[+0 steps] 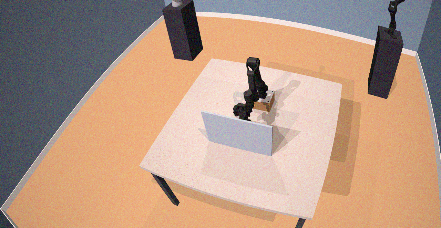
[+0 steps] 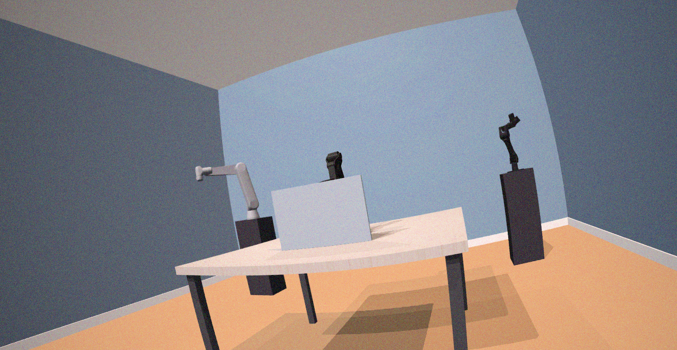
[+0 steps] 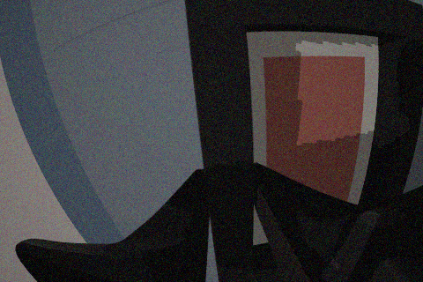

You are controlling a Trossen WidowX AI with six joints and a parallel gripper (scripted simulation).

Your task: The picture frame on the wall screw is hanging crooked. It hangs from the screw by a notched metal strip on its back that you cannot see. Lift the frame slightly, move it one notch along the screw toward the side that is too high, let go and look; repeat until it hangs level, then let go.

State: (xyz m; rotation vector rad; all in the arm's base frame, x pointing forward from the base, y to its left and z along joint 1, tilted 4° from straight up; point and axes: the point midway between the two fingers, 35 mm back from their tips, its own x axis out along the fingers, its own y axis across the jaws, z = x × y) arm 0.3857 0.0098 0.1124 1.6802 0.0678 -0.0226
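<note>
My gripper tip is 50 mm above the picture frame, 10 mm to the right of it and 10 mm short of it. Round my gripper tip: grey wall panel: 70 mm below, 20 mm ahead, 10 mm to the right.
</note>
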